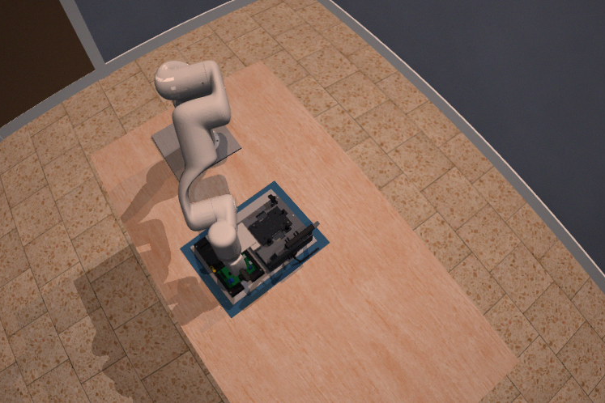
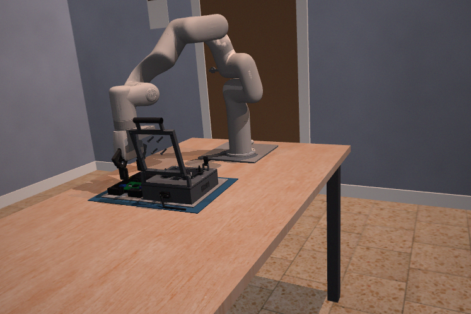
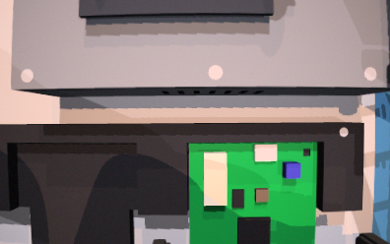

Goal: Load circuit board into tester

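Right now the green circuit board is 5 cm below my hand. From my hand the other things lie so: tester lid: 17 cm to the left, 12 cm above, 7 cm ahead.
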